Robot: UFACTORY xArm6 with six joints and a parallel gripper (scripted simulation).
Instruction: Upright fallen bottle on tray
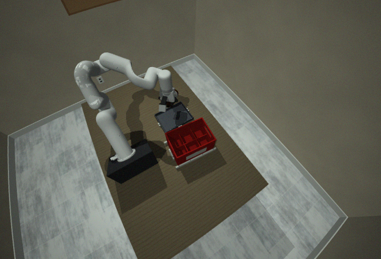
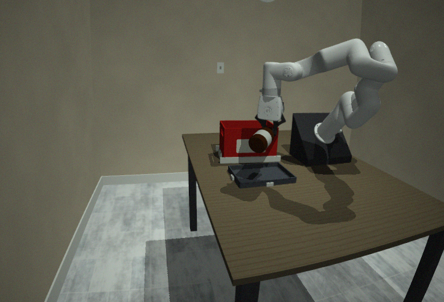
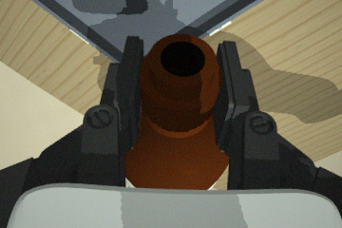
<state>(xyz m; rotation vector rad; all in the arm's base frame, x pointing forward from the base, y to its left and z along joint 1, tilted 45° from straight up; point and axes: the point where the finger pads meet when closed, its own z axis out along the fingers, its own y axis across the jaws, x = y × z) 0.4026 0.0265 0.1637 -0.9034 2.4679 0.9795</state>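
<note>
Now: hand 40 mm short of the brown bottle, 40 mm to the right of it and 10 mm above it. Round my hand: dark grey tray: 30 mm ahead, 190 mm below; red crate: 20 mm behind, 270 mm to the right, 120 mm below.
</note>
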